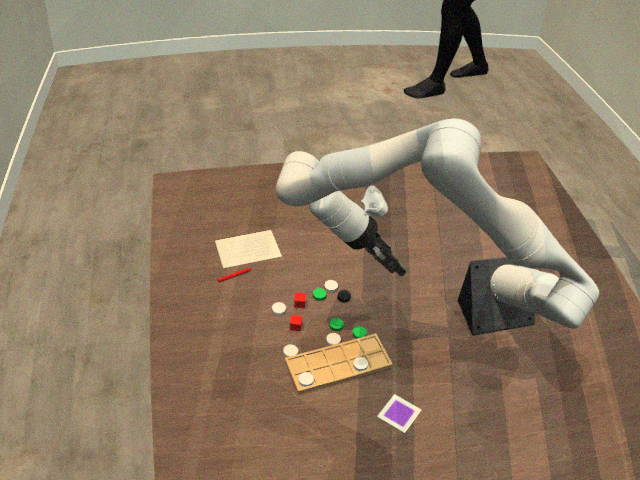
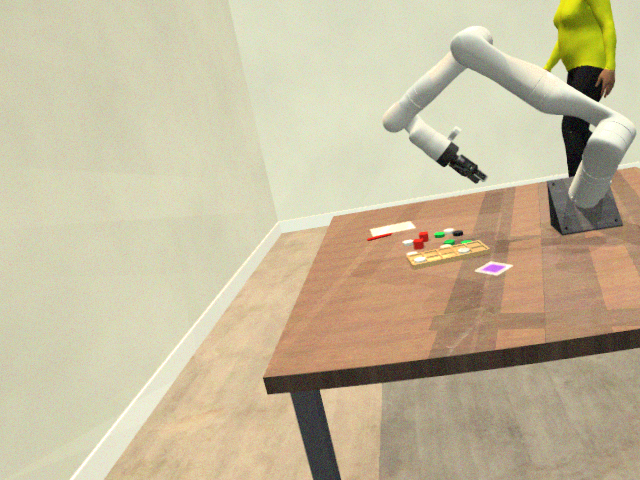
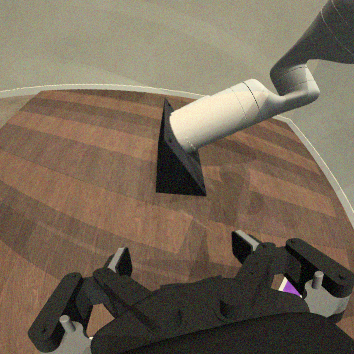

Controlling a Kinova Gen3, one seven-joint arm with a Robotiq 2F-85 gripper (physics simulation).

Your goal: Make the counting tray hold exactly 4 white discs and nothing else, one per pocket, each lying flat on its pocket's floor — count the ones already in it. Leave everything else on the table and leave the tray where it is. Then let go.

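Observation:
The wooden counting tray (image 1: 313, 360) (image 2: 433, 262) has two rows of five pockets. One white disc (image 1: 306, 378) (image 2: 419, 259) lies in its front left pocket, another white disc (image 1: 360, 363) (image 2: 463, 250) in the fourth front pocket from the left. Outside lie a white disc (image 1: 333, 338) and a white disc (image 1: 291, 350), both close to the tray's back edge, and farther back a white disc (image 1: 278, 308) (image 2: 408, 242) and a white disc (image 1: 330, 284) (image 2: 448, 230). My gripper (image 1: 400, 271) (image 2: 480, 178) (image 3: 181, 250) is open and empty, tilted, high above the table behind the tray.
Green discs (image 1: 319, 293) (image 1: 336, 323) (image 1: 359, 331), a black disc (image 1: 343, 296) and red cubes (image 1: 300, 300) (image 1: 296, 322) lie behind the tray. A red stick (image 1: 234, 274) and paper (image 1: 248, 248) lie back left. A purple-centred card (image 1: 399, 412) lies front right. The arm's base (image 3: 175, 170) shows ahead.

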